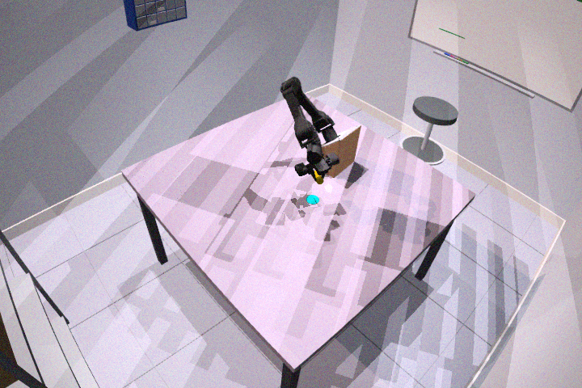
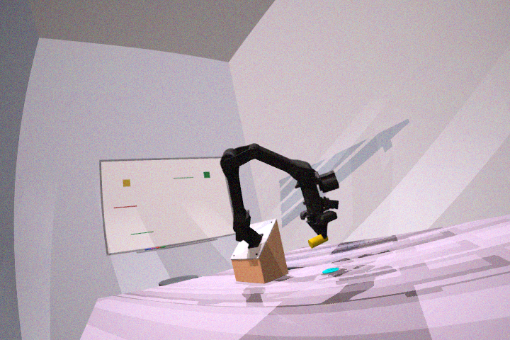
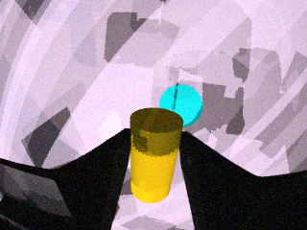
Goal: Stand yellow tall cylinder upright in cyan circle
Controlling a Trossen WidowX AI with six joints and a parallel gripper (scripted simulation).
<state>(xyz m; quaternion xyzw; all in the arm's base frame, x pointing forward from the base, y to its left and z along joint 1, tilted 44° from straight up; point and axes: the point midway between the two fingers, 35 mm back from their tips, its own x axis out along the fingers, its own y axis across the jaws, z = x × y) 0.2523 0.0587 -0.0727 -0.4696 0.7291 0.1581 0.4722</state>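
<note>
My gripper tip is 1 cm short of the cyan circle, 1 cm to the left of it and 12 cm above it. Round my gripper tip: yellow tall cylinder: 1 cm behind, 2 cm to the right, 1 cm below.
</note>
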